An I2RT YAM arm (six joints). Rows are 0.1 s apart.
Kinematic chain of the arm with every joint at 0, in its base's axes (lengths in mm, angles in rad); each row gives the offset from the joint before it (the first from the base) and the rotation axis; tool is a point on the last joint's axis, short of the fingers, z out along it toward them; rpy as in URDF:
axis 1: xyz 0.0 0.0 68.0 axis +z
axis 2: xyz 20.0 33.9 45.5 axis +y
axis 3: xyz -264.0 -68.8 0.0 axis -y
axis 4: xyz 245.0 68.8 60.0 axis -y
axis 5: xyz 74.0 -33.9 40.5 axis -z
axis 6: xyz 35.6 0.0 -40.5 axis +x
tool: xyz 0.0 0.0 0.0 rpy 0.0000 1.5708 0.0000
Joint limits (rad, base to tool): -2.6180..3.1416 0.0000..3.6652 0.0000..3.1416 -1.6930..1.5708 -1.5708..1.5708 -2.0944..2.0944
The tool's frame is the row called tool.
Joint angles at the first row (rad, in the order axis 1, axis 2, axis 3, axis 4, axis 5, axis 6):
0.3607, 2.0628, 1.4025, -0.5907, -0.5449, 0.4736
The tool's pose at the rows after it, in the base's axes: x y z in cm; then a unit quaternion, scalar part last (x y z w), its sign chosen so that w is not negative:
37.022 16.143 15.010 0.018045 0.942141 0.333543 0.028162
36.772 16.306 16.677 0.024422 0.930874 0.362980 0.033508
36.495 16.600 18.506 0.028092 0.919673 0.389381 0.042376
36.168 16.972 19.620 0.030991 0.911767 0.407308 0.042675
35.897 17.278 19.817 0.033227 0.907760 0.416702 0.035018
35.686 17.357 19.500 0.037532 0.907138 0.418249 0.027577
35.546 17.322 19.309 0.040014 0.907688 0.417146 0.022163
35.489 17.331 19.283 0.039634 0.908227 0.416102 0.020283
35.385 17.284 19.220 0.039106 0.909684 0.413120 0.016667
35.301 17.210 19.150 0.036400 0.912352 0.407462 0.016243
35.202 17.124 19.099 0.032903 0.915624 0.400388 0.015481
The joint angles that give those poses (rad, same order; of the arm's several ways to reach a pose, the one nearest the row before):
0.3615, 2.0323, 1.3731, -0.5621, -0.5991, 0.5087
0.3641, 1.9888, 1.3674, -0.5442, -0.6453, 0.5537
0.3710, 1.9442, 1.3662, -0.5232, -0.6804, 0.6010
0.3809, 1.9167, 1.3648, -0.5099, -0.7059, 0.6399
0.3893, 1.9091, 1.3590, -0.5026, -0.7250, 0.6628
0.3927, 1.9091, 1.3464, -0.4957, -0.7315, 0.6754
0.3931, 1.9091, 1.3403, -0.4999, -0.7338, 0.6777
0.3939, 1.9091, 1.3403, -0.5052, -0.7338, 0.6754
0.3939, 1.9091, 1.3403, -0.5182, -0.7326, 0.6685
0.3935, 1.9091, 1.3407, -0.5320, -0.7246, 0.6544
0.3931, 1.9091, 1.3426, -0.5506, -0.7147, 0.6369

